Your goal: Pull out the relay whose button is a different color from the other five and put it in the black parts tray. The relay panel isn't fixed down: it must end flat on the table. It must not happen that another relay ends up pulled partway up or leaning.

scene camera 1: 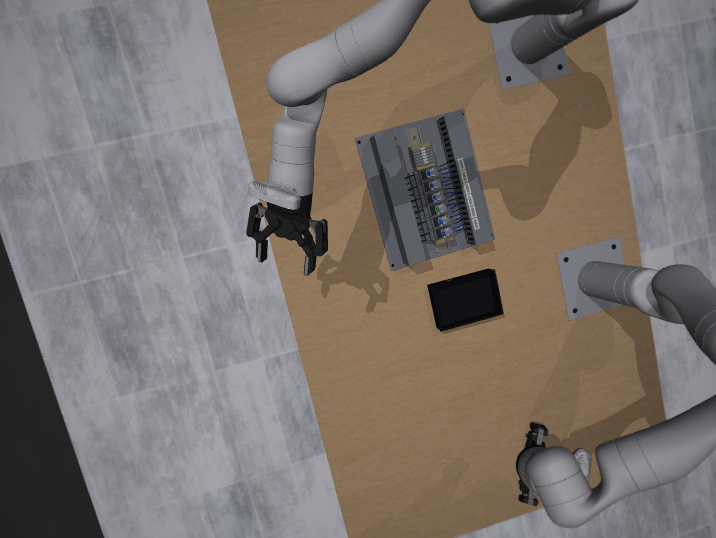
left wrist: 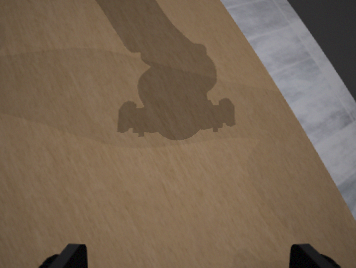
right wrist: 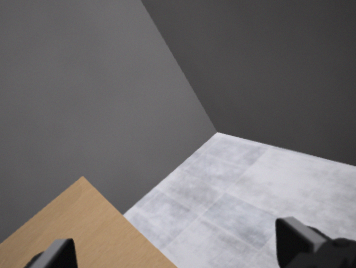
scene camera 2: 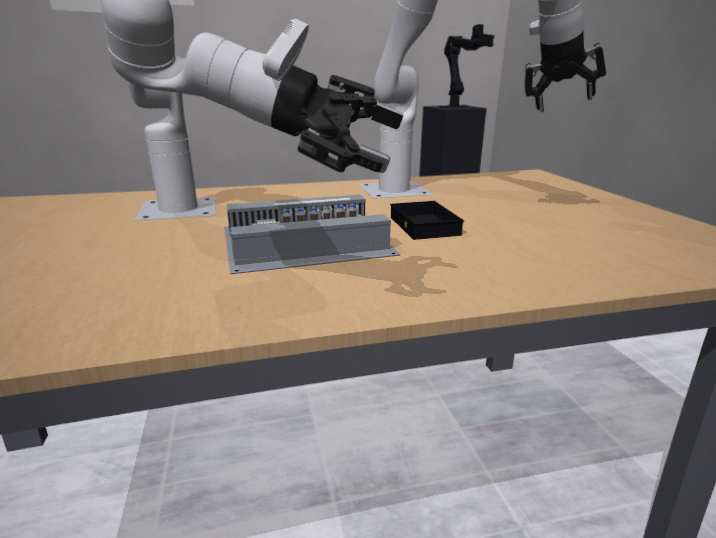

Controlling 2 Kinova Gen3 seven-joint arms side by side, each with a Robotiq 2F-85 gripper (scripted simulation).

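I can see my left gripper at [scene camera 2: 565,104] and again at [scene camera 1: 527,459], while my right gripper is at [scene camera 2: 394,142]. A relay panel appears at [scene camera 1: 409,235] and also at [scene camera 2: 259,244]; in the left wrist view the panel is out of frame, and in the right wrist view the panel is out of frame as well. Then there is a black parts tray, which I find at [scene camera 1: 473,297] and at [scene camera 2: 428,219]. I also see a base plate [scene camera 1: 521,74] and a base plate [scene camera 1: 586,305].
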